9 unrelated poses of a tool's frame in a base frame.
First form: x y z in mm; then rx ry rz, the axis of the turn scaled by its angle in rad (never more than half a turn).
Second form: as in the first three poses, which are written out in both.
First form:
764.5 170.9 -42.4 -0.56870 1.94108 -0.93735
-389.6 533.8 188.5 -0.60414 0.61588 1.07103
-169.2 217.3 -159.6 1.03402 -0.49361 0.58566
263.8 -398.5 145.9 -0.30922 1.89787 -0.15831
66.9 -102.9 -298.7 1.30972 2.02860 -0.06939
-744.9 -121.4 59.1 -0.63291 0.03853 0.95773
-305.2 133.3 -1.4 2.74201 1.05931 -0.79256
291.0 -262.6 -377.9 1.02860 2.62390 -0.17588
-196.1 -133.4 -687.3 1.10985 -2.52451 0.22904
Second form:
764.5 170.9 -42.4 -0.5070 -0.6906 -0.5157 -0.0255 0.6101 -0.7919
-389.6 533.8 188.5 0.3498 0.6054 -0.7149 -0.9224 0.3559 -0.1499
-169.2 217.3 -159.6 0.7450 0.2150 0.6315 -0.6588 0.3861 0.6457
263.8 -398.5 145.9 -0.3163 -0.2898 -0.9033 -0.1361 0.9562 -0.2591
66.9 -102.9 -298.7 -0.2341 0.7768 -0.5847 0.8149 0.4848 0.3178
-744.9 -121.4 59.1 0.5890 0.7497 -0.3018 -0.7715 0.4104 -0.4861
-305.2 133.3 -1.4 0.6232 0.6000 -0.5016 0.6505 -0.7537 -0.0934
291.0 -262.6 -377.9 -0.6912 0.6405 -0.3346 0.6795 0.7337 0.0010
-196.1 -133.4 -687.3 -0.6202 -0.6762 0.3977 -0.7367 0.6762 0.0009

